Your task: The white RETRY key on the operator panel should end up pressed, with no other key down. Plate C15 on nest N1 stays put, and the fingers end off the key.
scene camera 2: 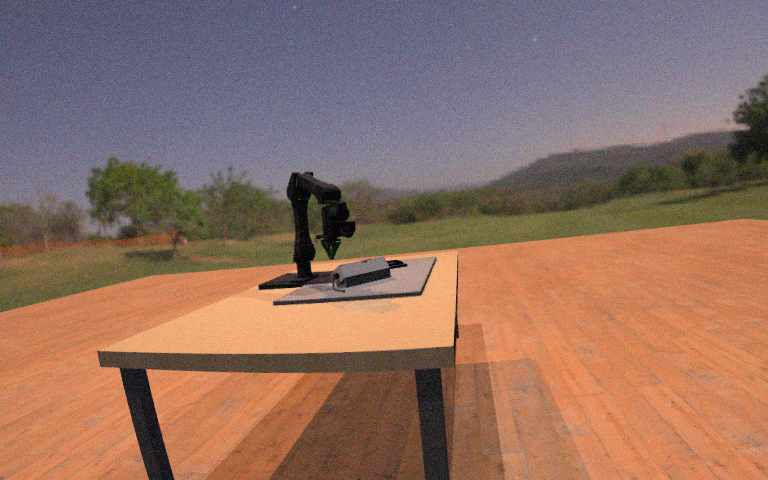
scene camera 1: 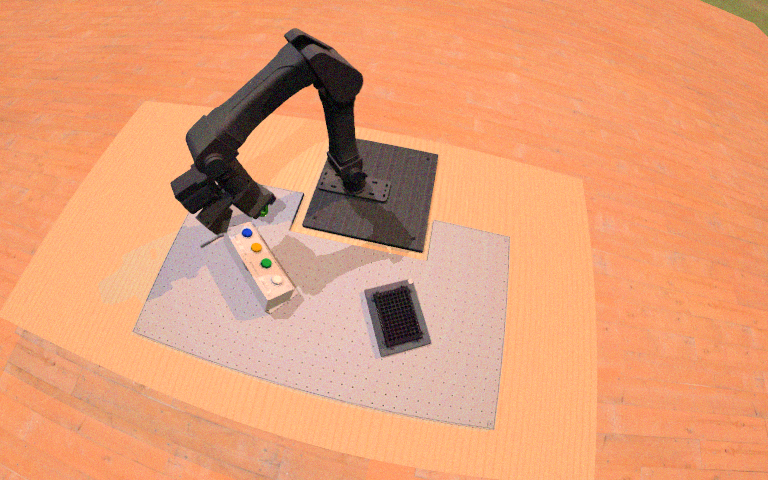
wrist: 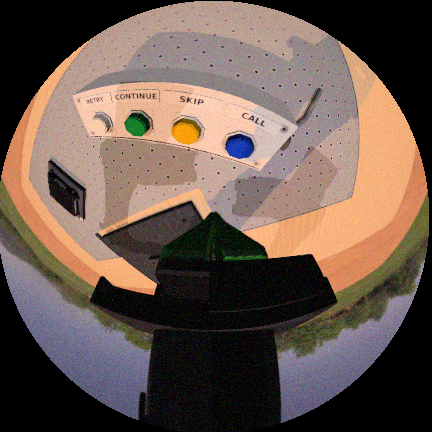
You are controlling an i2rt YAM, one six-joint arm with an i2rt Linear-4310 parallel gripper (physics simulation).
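Seen in the pictures: gripper, fingertip midpoint: (scene camera 2: 331,259) (scene camera 1: 265,214) (wrist: 213,217); arm's base at its link origin: (scene camera 2: 305,279) (scene camera 1: 354,186).
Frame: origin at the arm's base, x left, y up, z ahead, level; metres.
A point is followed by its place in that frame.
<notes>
The operator panel (scene camera 1: 281,297) @[x -0.076, y 0.045, z 0.361 m] (scene camera 2: 365,272) @[x -0.202, y 0.035, z 0.324 m] (wrist: 162,121) @[x -0.157, y 0.059, z 0.284 m] is a pale sloped box with four keys: white RETRY (scene camera 1: 276,280) @[x -0.092, y 0.067, z 0.330 m] (wrist: 101,123) @[x -0.101, y 0.067, z 0.323 m], green CONTINUE (scene camera 1: 266,263) @[x -0.130, y 0.066, z 0.297 m] (wrist: 138,124) @[x -0.138, y 0.067, z 0.293 m], yellow SKIP (scene camera 1: 256,247) @[x -0.170, y 0.066, z 0.265 m] (wrist: 187,130) @[x -0.176, y 0.067, z 0.265 m] and blue CALL (scene camera 1: 246,232) @[x -0.211, y 0.066, z 0.235 m] (wrist: 240,145) @[x -0.212, y 0.068, z 0.236 m]. I cannot tell from these views whether any key is down. My gripper (scene camera 1: 263,211) @[x -0.168, y 0.092, z 0.187 m] (scene camera 2: 331,255) @[x -0.168, y 0.092, z 0.187 m] (wrist: 213,217) @[x -0.168, y 0.092, z 0.187 m] is shut and empty. Its green fingers hang clear of every key, near the CALL end on the base side. The dark gridded plate C15 (scene camera 1: 398,315) @[x 0.192, y 0.022, z 0.332 m] (wrist: 62,187) @[x 0.149, y 0.021, z 0.336 m] lies on nest N1 (scene camera 1: 403,346) @[x 0.219, y 0.008, z 0.398 m].
The arm stands on a dark base board (scene camera 1: 407,186) @[x 0.148, y 0.002, z -0.036 m] (wrist: 150,227) @[x 0.005, y -0.004, z 0.129 m] beside the perforated mat (scene camera 1: 470,316) @[x 0.369, y -0.004, z 0.294 m] (wrist: 170,55) @[x -0.185, y -0.004, z 0.380 m]. A thin rod (scene camera 1: 212,240) @[x -0.337, y 0.001, z 0.257 m] (wrist: 309,106) @[x -0.335, y 0.001, z 0.255 m] sticks out near the panel's CALL end. The mat lies on the wooden table (scene camera 1: 552,283) @[x 0.604, y -0.017, z 0.156 m] (scene camera 2: 283,333) @[x -0.820, y -0.017, z 0.245 m].
</notes>
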